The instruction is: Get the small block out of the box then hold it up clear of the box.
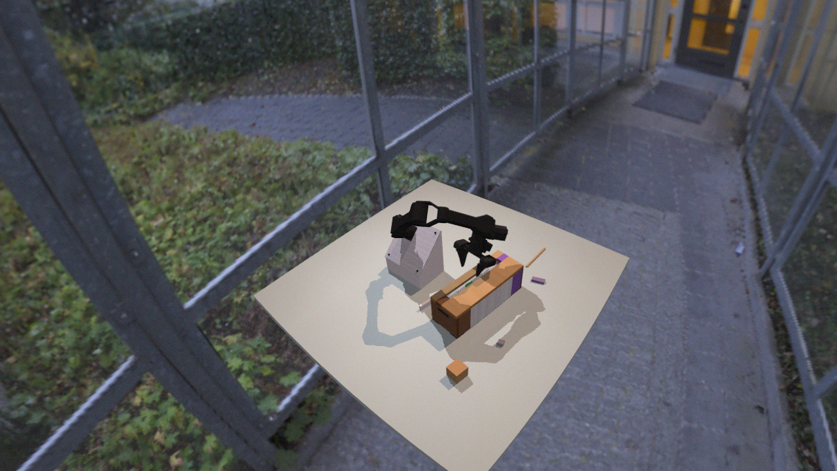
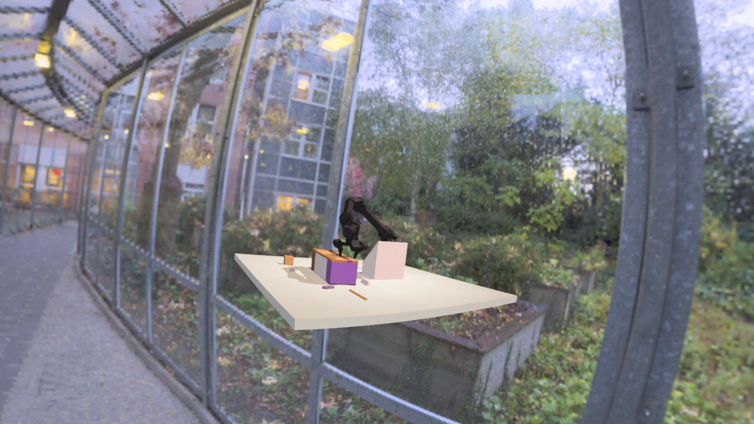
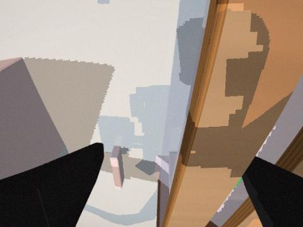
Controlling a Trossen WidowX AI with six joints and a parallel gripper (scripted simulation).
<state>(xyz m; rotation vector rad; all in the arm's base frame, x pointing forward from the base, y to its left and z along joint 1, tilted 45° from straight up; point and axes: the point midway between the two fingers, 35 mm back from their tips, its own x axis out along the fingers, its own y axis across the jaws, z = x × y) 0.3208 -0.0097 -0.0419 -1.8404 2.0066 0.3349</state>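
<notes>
The box is 30 mm ahead of my gripper tip, 30 mm to the right of it and 50 mm below it. Also, from my gripper tip: thin orange stick: 120 mm ahead, 360 mm to the left, 110 mm below; green block: 40 mm ahead, 50 mm to the right, 30 mm below; purple flat piece: 210 mm ahead, 230 mm to the left, 110 mm below.
</notes>
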